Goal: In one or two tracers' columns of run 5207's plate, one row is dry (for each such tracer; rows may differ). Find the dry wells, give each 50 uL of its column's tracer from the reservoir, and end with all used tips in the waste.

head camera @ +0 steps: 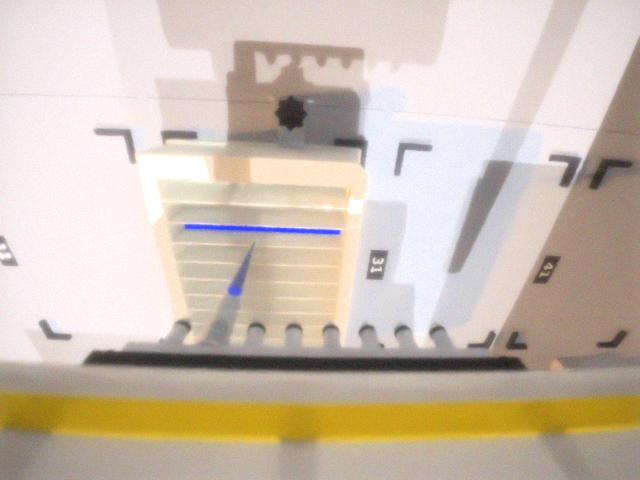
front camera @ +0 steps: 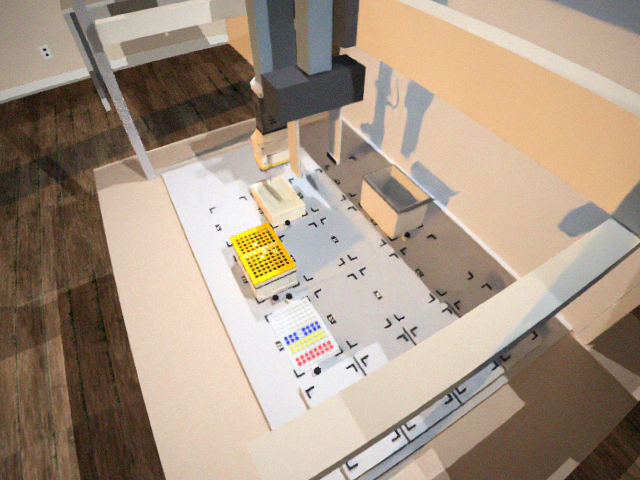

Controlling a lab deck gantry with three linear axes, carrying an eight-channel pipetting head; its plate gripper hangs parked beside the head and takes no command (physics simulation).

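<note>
The eight-channel head (front camera: 272,147) (head camera: 305,360) is over the cream reservoir (front camera: 290,212) (head camera: 299,167). One tip (head camera: 244,268) hangs on the second nozzle from the left in the head view, with blue liquid inside; the other nozzles are bare. A blue line of liquid (head camera: 262,228) lies in one trough; the tip's point appears just below it in the view. The plate (front camera: 292,315) shows blue, yellow and red wells, with a gap in the blue band; its run label is unreadable. The yellow-topped tip rack (front camera: 276,285) stands behind it. The parked plate gripper (front camera: 315,166) hangs open and empty.
The open-topped waste box (front camera: 379,211) stands on the brown strip at the right. A black knob (front camera: 287,222) (head camera: 291,112) sits beside the reservoir. The gantry's pale front beam (front camera: 444,330) crosses the near side of the deck. A pale wall panel (front camera: 465,201) rises along the right.
</note>
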